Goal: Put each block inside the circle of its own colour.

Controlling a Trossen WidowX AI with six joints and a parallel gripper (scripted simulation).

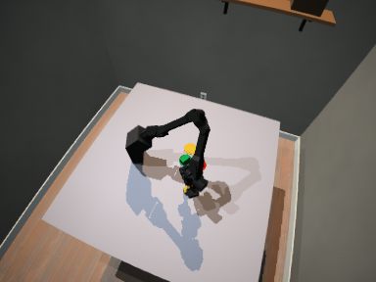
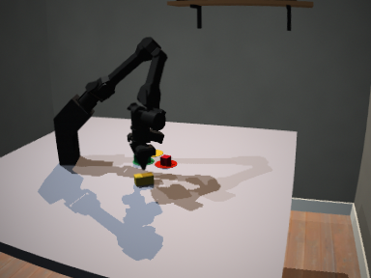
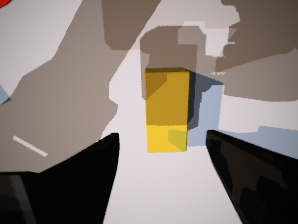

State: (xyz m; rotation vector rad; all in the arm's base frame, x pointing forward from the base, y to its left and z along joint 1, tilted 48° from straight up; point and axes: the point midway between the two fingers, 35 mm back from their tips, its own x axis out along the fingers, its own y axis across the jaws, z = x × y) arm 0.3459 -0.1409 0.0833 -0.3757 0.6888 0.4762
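Now: hand 8 cm above the yellow block and 1 cm short of it. Round my hand: green block (18 cm to the left, 11 cm behind, 8 cm below); red block (19 cm to the left, 8 cm below, 1 cm behind); red circle (19 cm to the left, 10 cm below, 1 cm behind).
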